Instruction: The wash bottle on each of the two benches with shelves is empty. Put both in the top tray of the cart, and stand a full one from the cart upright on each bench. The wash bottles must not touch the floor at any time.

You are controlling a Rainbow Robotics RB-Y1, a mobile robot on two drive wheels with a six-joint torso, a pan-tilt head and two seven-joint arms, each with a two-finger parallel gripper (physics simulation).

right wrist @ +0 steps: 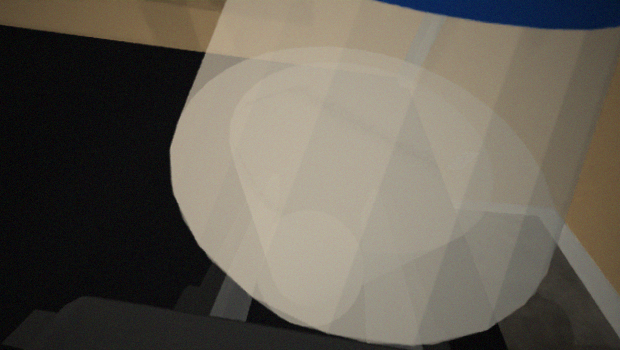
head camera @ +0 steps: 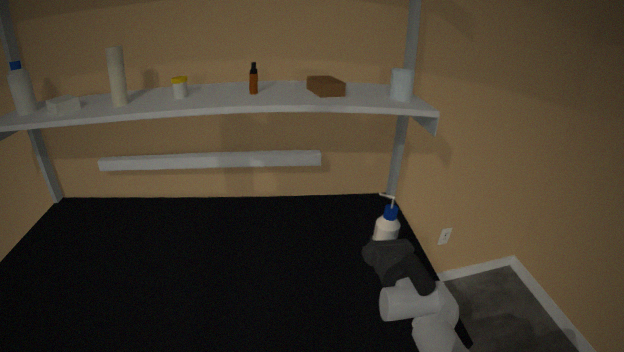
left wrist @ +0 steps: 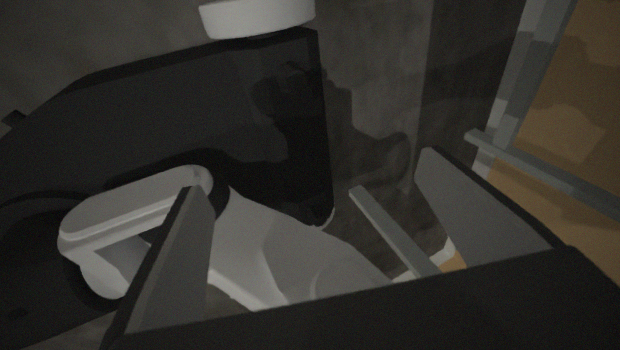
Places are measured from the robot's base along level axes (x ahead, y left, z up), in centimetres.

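Pixels of known places: left gripper, between the fingertips: (left wrist: 315, 180); right gripper, between the fingertips: (right wrist: 322, 194) (head camera: 381, 238).
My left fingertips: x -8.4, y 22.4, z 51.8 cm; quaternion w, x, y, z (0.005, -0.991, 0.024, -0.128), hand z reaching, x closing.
Behind a point stands the place of what it marks.
A pale, see-through wash bottle with a blue cap (head camera: 386, 229) {z 101.1, x 40.1, y -20.7 cm} (right wrist: 350, 165) and a bent white spout is held roughly upright at the right edge of the black bench top (head camera: 210, 270) {z 76.3, x 49.9, y 24.7 cm} (right wrist: 90, 150) {z 76.3, x 56.6, y 13.5 cm} in the head view. My right gripper (head camera: 388, 243) {z 94.3, x 45.0, y -21.8 cm} (right wrist: 320, 250) {z 94.3, x 45.0, y -21.8 cm} is shut on its body; its fingers show faintly through the bottle in the right wrist view. How high the bottle is above the bench is hard to tell. My left gripper (left wrist: 315, 180) {z 51.8, x -8.4, y 22.4 cm} is open and empty, low beside the robot's own base. The cart and a second wash bottle do not show.
A white shelf (head camera: 220, 107) {z 121.9, x 60.8, y 18.6 cm} above the bench bears a blue-capped bottle (head camera: 22, 92) {z 129.7, x 66.6, y 92.0 cm}, an amber bottle (head camera: 253, 84) {z 124.9, x 73.0, y 11.7 cm}, a brown box (head camera: 326, 87) {z 124.8, x 70.6, y -8.3 cm} and a pale beaker (head camera: 401, 85) {z 126.8, x 72.3, y -30.2 cm}. The wall meets the floor (head camera: 505, 310) {z 0.2, x 74.8, y -132.6 cm} at the right. Grey bars (left wrist: 540, 172) {z 32.9, x 86.2, y -35.5 cm} show in the left wrist view.
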